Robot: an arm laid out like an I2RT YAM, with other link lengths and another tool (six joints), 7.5 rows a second.
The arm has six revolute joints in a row. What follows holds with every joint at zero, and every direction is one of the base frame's.
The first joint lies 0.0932 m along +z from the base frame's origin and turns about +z.
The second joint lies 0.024 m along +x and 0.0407 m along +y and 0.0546 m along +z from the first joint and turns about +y.
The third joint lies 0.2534 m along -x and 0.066 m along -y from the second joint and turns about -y.
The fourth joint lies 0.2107 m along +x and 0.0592 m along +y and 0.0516 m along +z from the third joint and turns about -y.
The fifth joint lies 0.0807 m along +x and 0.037 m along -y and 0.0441 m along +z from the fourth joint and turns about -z.
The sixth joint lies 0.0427 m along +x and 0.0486 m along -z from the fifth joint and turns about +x.
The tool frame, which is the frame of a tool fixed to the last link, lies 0.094 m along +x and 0.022 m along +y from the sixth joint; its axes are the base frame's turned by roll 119.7, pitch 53.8 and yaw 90 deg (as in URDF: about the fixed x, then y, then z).
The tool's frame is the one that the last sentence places.
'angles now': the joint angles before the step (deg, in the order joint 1, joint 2, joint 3, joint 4, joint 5, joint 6). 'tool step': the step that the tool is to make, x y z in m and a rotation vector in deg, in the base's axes. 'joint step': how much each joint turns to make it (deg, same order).
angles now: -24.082 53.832 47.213 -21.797 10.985 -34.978
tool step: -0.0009 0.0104 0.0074 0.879 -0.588 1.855
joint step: 1.499 -1.143 1.557 -2.647 -0.808 0.759
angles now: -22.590 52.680 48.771 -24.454 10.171 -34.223
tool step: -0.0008 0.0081 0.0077 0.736 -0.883 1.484
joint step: 1.091 -0.943 1.410 -1.933 -0.825 0.719
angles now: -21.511 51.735 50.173 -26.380 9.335 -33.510
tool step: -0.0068 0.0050 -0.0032 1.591 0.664 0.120
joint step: 0.107 -1.310 -0.072 -2.609 -0.605 1.094
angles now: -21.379 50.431 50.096 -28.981 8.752 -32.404
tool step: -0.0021 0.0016 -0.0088 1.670 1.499 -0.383
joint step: 0.030 0.354 -0.527 -1.288 -0.154 1.092
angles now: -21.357 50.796 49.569 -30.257 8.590 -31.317
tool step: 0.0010 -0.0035 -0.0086 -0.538 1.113 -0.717
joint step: -0.078 0.710 -1.473 1.413 1.021 -0.439
